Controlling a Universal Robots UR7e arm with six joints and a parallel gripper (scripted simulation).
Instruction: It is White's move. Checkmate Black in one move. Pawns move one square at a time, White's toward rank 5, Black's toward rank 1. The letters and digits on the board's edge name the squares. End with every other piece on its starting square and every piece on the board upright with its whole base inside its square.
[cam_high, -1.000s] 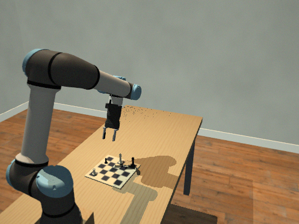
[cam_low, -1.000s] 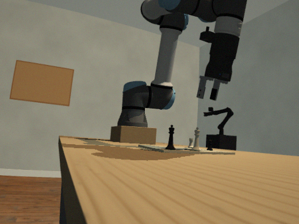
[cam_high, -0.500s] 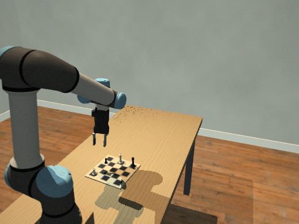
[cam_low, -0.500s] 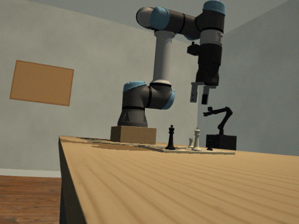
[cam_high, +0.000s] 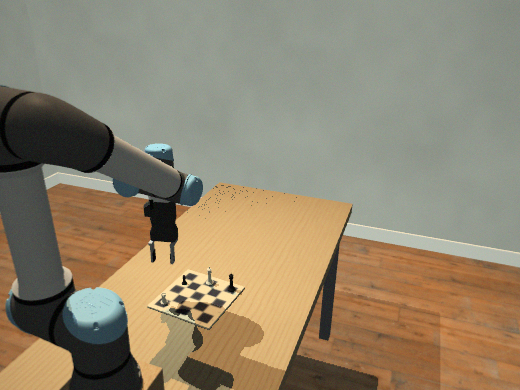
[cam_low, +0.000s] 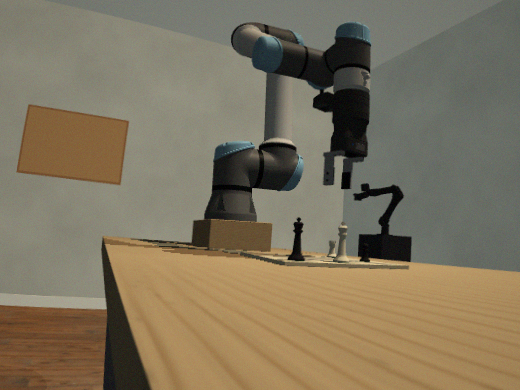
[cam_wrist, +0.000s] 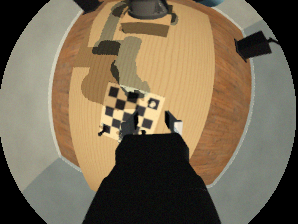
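Right now the short white piece is 14 cm below my hand and 1 cm behind it. Round my hand: chessboard (16 cm below, 7 cm to the right, 6 cm ahead); black pawn (15 cm below, 10 cm ahead); tall white piece (14 cm ahead, 13 cm below, 7 cm to the right).
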